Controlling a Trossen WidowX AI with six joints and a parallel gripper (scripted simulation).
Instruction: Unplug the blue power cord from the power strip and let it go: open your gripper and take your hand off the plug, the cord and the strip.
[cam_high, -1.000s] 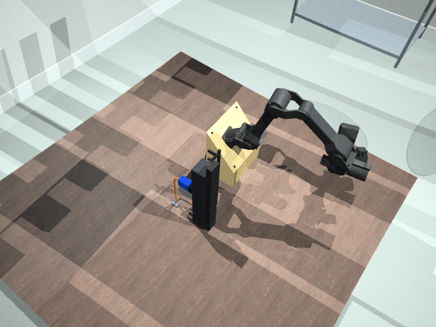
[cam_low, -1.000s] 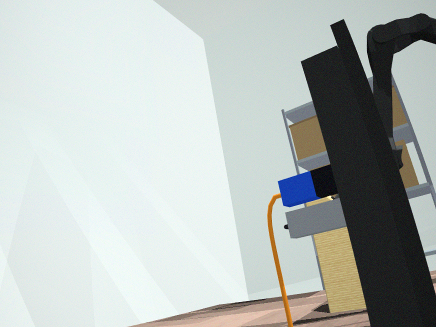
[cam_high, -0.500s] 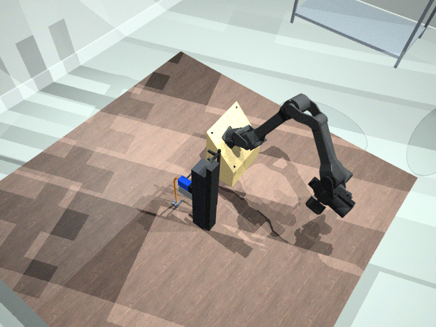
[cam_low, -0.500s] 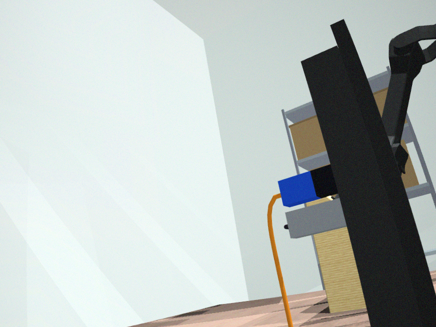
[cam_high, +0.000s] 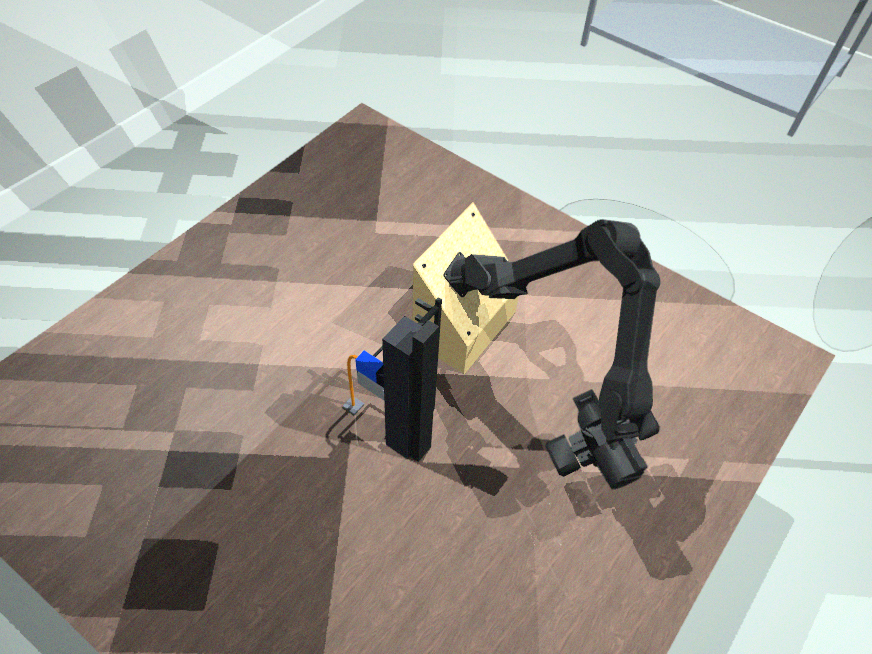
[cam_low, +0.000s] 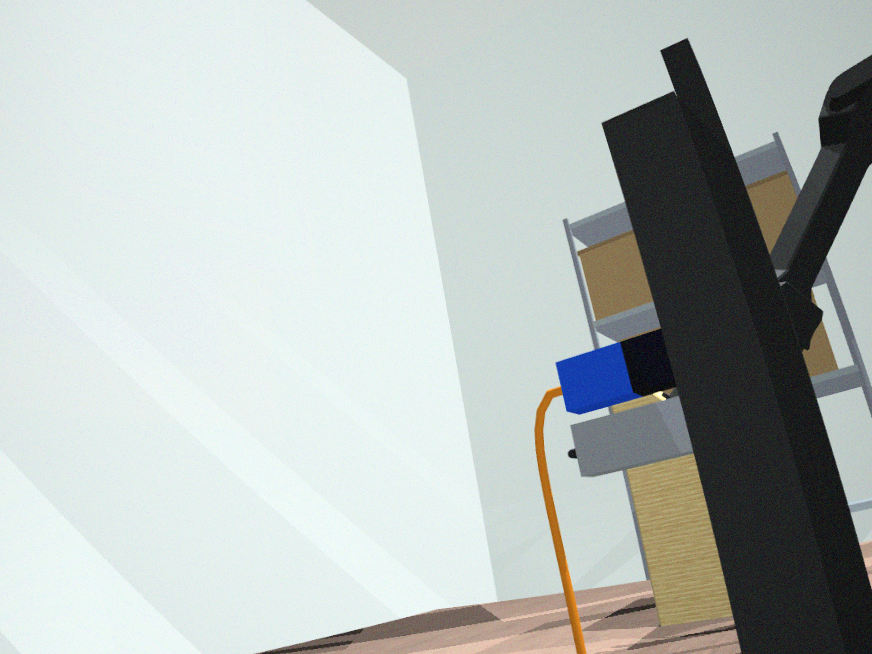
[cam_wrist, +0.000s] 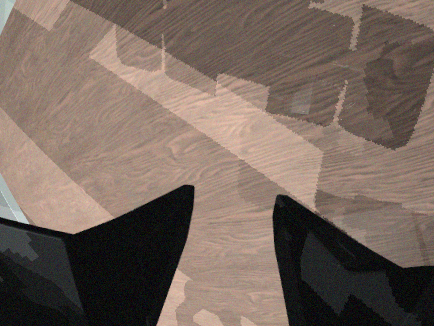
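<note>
Right now my gripper tip is 13 cm short of the blue plug, 40 cm to the left of it and 12 cm below it.
</note>
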